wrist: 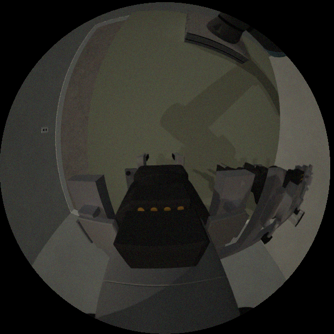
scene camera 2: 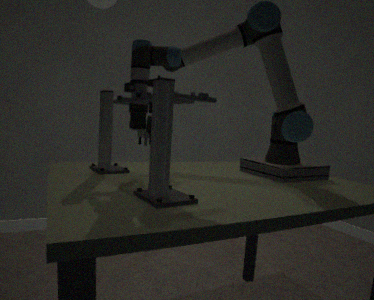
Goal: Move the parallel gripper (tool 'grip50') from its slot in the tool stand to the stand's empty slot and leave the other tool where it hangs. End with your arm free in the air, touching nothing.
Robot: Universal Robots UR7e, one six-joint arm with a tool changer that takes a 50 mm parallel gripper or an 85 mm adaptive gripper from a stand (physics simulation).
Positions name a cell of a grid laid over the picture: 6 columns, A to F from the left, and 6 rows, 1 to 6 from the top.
A parallel gripper (wrist: C4) is 0.05 m from the lens. A tool stand (wrist: E5): 0.17 m from the lens. The marked spots on the tool stand and the parallel gripper are 0.15 m apart.
